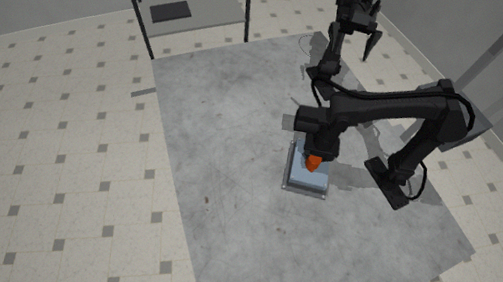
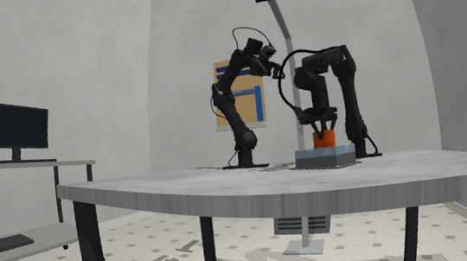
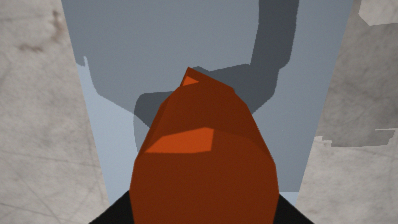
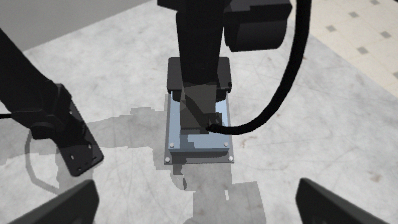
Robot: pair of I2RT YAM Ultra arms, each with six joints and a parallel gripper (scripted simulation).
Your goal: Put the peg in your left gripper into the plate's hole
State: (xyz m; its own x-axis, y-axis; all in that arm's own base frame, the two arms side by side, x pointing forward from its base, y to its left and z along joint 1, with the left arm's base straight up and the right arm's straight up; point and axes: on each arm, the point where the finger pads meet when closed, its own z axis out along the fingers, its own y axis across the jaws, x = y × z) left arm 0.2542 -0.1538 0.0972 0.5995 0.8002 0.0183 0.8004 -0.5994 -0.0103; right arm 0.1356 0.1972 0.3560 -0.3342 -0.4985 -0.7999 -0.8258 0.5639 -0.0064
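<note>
The orange faceted peg lies 20 mm below my left hand. Round my left hand: plate 50 mm below.
</note>
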